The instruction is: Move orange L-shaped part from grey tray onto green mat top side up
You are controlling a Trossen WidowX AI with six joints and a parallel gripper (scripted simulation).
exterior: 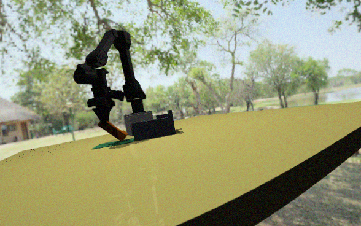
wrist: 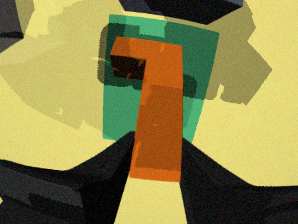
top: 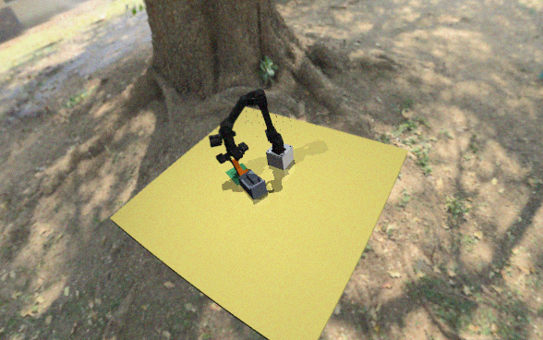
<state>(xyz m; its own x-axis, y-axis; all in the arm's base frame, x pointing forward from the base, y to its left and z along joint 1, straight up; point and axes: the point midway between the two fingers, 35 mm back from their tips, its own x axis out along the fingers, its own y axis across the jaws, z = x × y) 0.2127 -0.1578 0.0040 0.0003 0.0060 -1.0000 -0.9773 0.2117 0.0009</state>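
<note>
My gripper tip is 3 cm to the right of the orange L-shaped part, 3 cm above it and 1 cm past it.
</note>
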